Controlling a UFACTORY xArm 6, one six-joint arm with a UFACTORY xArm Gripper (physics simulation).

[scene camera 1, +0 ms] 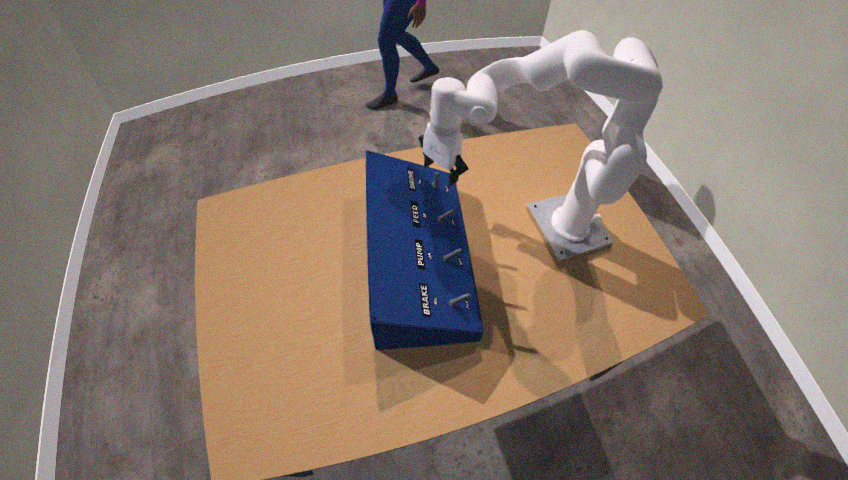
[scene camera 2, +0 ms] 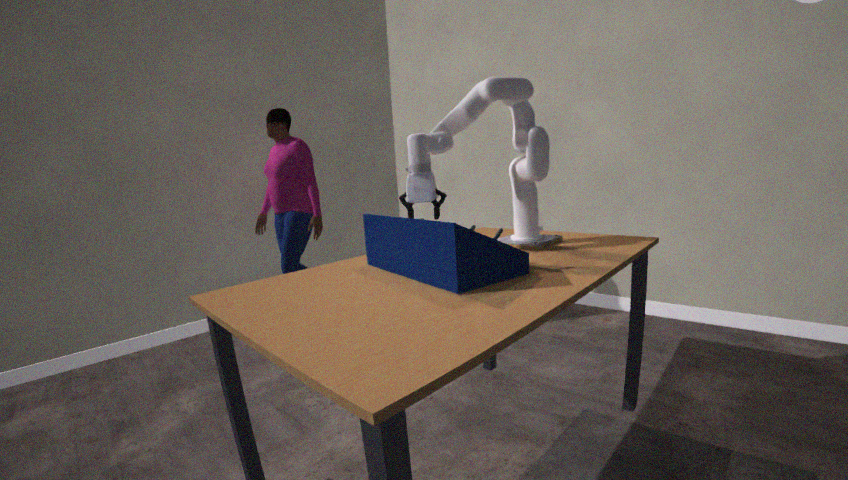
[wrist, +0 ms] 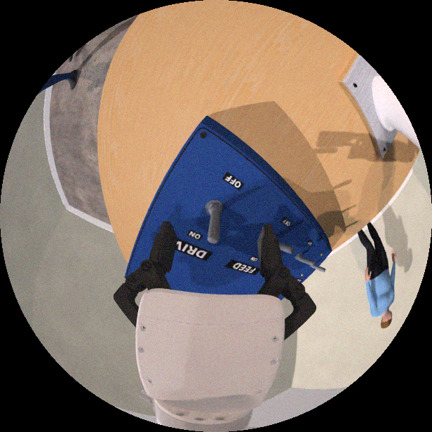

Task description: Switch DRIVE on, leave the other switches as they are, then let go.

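Pixels of known places: gripper, between the fingertips: (scene camera 1: 440, 173) (scene camera 2: 424, 219); arm's base, origin of its link: (scene camera 1: 570, 224) (scene camera 2: 526, 238).
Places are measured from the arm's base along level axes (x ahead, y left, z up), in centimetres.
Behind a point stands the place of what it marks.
The blue switch box (scene camera 1: 392, 261) @[x 55.8, y 7.4, z 12.9 cm] (scene camera 2: 410, 252) @[x 60.4, y 1.4, z 5.7 cm] (wrist: 185, 172) has four labelled levers. The DRIVE lever (scene camera 1: 436, 180) @[x 38.2, y -16.9, z 9.6 cm] (wrist: 213, 232) stands differently from the others: its tip shows on the ON side of its base in the wrist view. I cannot tell whether it is fully over. The FEED lever (scene camera 1: 446, 215) @[x 39.0, y -5.0, z 9.1 cm], PUMP lever (scene camera 1: 452, 255) @[x 41.1, y 6.8, z 9.0 cm] and BRAKE lever (scene camera 1: 460, 300) @[x 42.9, y 18.8, z 9.2 cm] lean toward OFF. My gripper (scene camera 1: 440, 172) @[x 36.9, y -17.6, z 11.4 cm] (scene camera 2: 423, 216) @[x 36.9, y -17.6, z 11.4 cm] (wrist: 216, 231) is open and empty, pointing down close above the DRIVE end. In the wrist view its fingers appear on either side of the DRIVE lever; their exact height is unclear.
The box stands on the wooden table (scene camera 1: 267, 297) @[x 89.4, y 1.7, z -2.1 cm] (scene camera 2: 333, 321) @[x 93.6, y 13.4, z -2.1 cm]. The arm's base plate (scene camera 1: 544, 223) @[x 8.4, y -2.3, z 0.0 cm] (wrist: 362, 100) is beyond its OFF side. The FEED lever is close beside my right finger in the wrist view. A person in pink (scene camera 2: 291, 178) and one in blue (wrist: 380, 295) are in the room.
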